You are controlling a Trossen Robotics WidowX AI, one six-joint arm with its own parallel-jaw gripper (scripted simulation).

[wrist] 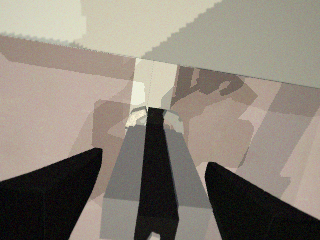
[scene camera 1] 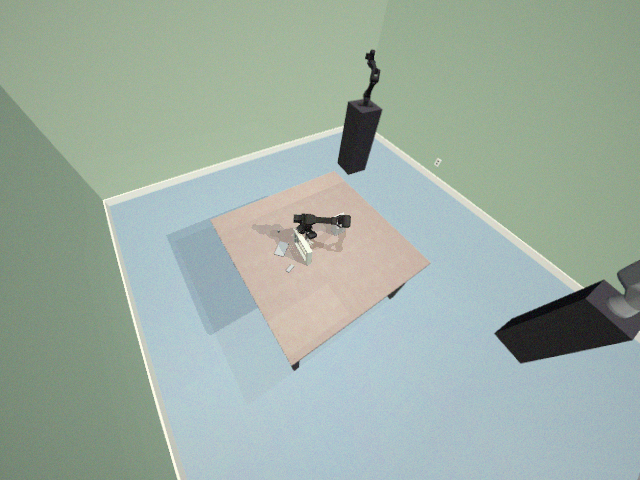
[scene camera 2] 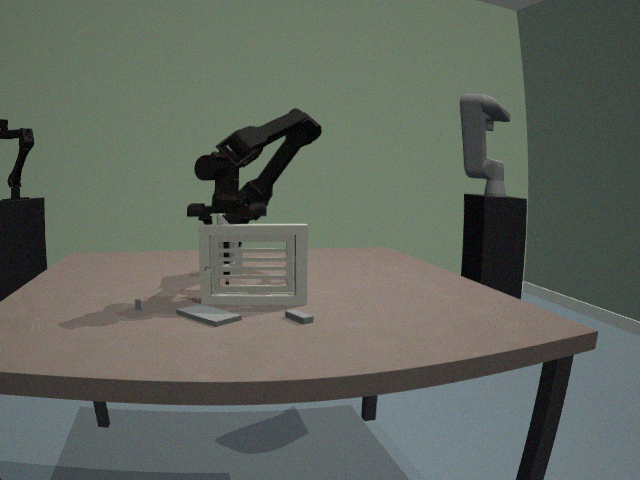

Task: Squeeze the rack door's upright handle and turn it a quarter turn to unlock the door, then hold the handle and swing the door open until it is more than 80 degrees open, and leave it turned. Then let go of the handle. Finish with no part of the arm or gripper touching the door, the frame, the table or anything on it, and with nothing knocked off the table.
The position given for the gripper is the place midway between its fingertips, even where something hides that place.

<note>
The gripper (scene camera 2: pixel 226 246) is open, holding nothing.
The gripper is seen too in the wrist view (wrist: pixel 155 162).
</note>
